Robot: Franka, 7 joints.
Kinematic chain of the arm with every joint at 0, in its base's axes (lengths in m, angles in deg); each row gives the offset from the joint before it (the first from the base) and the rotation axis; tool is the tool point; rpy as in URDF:
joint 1: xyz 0 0 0.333 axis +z
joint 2: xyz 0 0 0 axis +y
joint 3: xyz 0 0 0.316 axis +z
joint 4: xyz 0.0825 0 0 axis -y
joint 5: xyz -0.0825 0 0.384 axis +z
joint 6: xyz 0 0 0 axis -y
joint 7: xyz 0.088 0 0 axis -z
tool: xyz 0 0 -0.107 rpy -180 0 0
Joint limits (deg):
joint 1: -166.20..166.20
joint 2: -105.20..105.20
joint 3: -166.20..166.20
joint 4: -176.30..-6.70
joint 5: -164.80..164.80
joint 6: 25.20..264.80
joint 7: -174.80..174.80
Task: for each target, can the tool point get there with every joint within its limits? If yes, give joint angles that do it. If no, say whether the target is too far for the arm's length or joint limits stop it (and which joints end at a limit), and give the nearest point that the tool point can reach.
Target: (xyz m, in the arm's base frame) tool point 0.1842 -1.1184 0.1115
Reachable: no: too far | nearest point 0.1368 -0.8308 0.1685 | short by 0.297 m
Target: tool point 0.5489 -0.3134 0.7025
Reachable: yes | joints -4.60 18.11 -23.29 -63.53 -44.59 88.36 23.88
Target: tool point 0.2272 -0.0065 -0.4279
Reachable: no: joint limits stop it (at a limit: joint 2) | nearest point 0.2337 -0.0067 -0.3585 | short by 0.070 m
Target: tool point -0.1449 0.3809 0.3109
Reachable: yes | joints 17.50 0.48 91.89 -132.86 5.23 88.04 11.27
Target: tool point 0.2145 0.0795 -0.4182
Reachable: no: joint limits stop it (at a limit: joint 2) | nearest point 0.2197 0.0814 -0.3585 | short by 0.060 m
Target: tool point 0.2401 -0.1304 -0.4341
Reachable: no: joint limits stop it (at a limit: joint 2) | nearest point 0.2412 -0.1310 -0.3607 | short by 0.073 m
